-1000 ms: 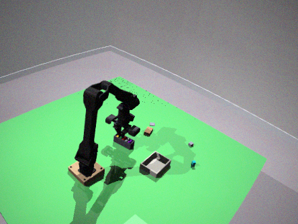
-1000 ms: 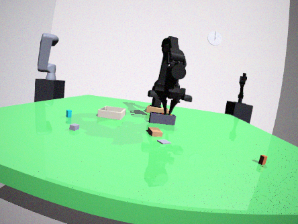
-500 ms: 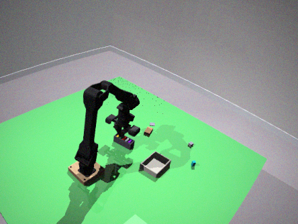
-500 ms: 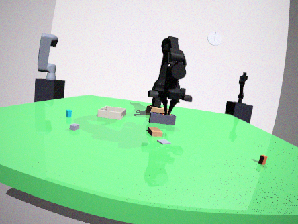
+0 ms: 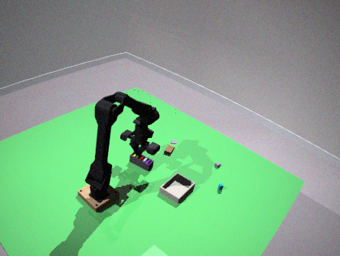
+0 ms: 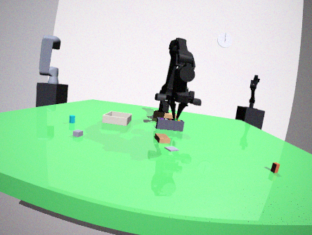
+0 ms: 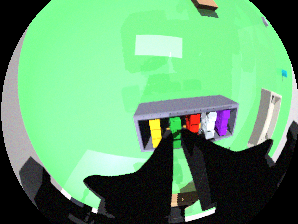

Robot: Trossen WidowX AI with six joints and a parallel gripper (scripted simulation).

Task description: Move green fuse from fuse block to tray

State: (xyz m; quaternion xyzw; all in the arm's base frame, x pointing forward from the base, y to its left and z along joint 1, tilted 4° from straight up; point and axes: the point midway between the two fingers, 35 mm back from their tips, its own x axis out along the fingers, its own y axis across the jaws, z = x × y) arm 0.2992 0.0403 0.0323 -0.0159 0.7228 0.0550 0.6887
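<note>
My gripper tip is 2 cm past the pale tray, 24 cm to the left of it and 4 cm above it. Round my gripper tip: flat grey piece (26 cm ahead, 3 cm to the right, 4 cm below); then grey cube (27 cm ahead, 30 cm to the right, 3 cm below); then green fuse (1 cm below).
</note>
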